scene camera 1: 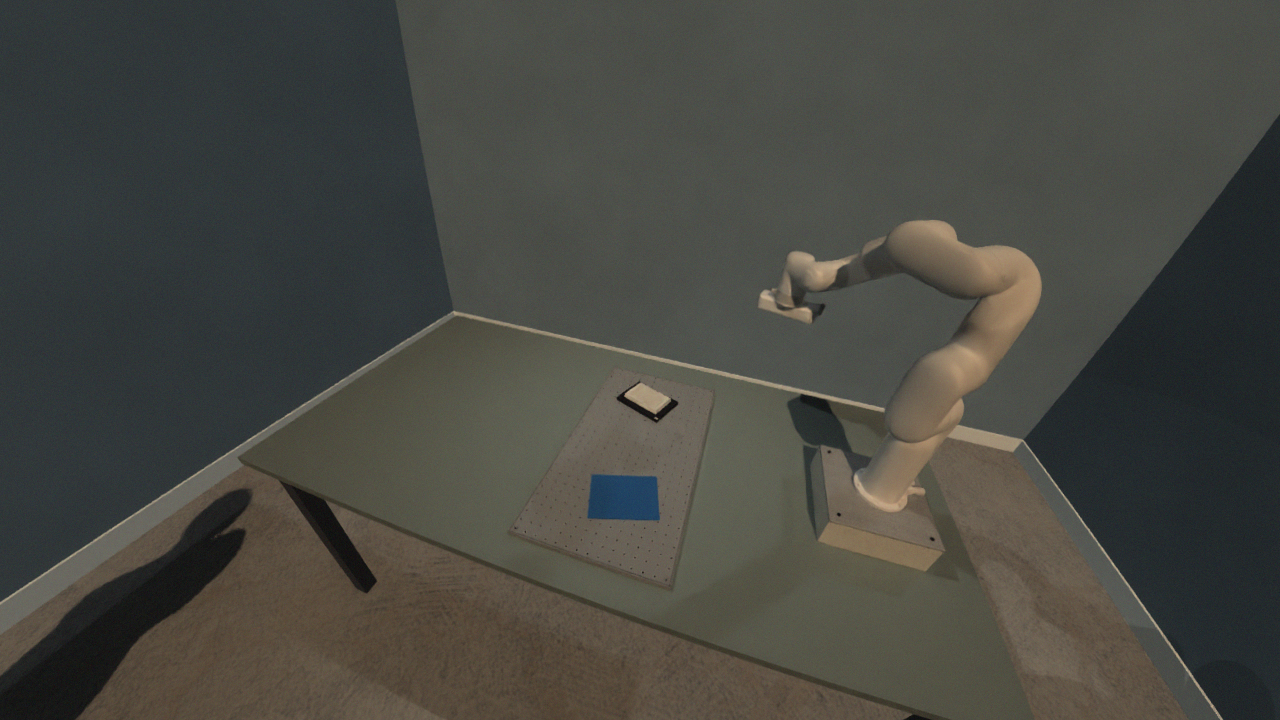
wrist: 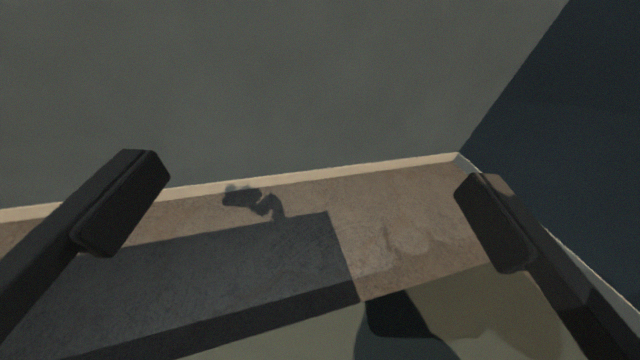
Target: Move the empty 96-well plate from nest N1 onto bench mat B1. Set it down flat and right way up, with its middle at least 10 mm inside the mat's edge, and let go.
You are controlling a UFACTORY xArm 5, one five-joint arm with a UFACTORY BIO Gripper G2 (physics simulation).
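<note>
The pale 96-well plate sits in the black nest N1 near the back end of the grey board. The blue bench mat B1 lies flat near the front of the same board, with nothing on it. My gripper is open and empty, high above the table, to the right of the plate and nest in the scene view. In the wrist view its two dark fingers stand wide apart and face the wall and floor. Plate, nest and mat do not show in the wrist view.
The grey perforated board lies on the green table. The arm's base block stands at the table's right. A plain wall rises behind the table. Dark arm shadows fall on the table's back right.
</note>
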